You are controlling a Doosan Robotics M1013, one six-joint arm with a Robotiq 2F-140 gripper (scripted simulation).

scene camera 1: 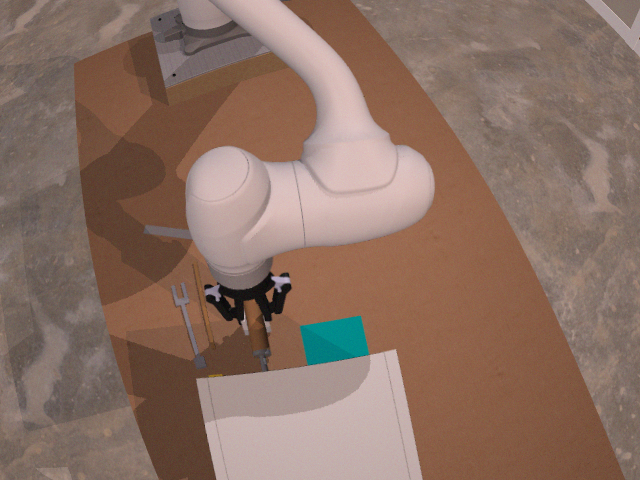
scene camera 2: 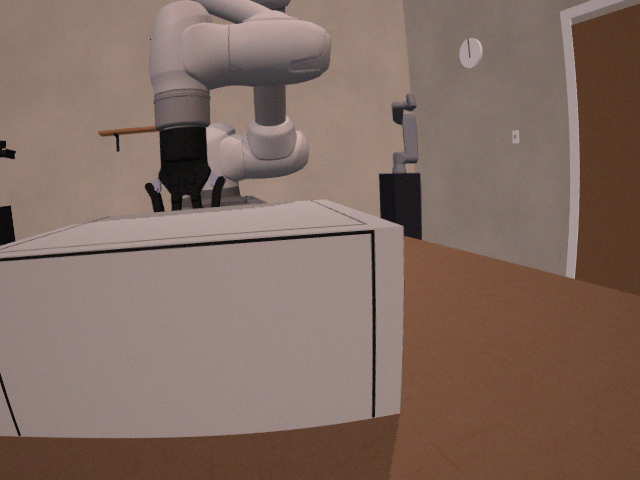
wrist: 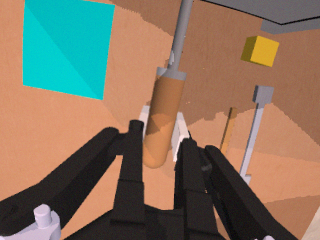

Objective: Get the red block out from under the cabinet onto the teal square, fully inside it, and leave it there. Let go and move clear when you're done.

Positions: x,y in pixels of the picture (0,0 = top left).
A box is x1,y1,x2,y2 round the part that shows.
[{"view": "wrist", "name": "my gripper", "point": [160,119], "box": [0,105,298,239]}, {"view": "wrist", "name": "grey fork-ended tool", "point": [262,95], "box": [239,85,273,184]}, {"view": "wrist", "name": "small yellow block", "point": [258,50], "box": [240,36,278,66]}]
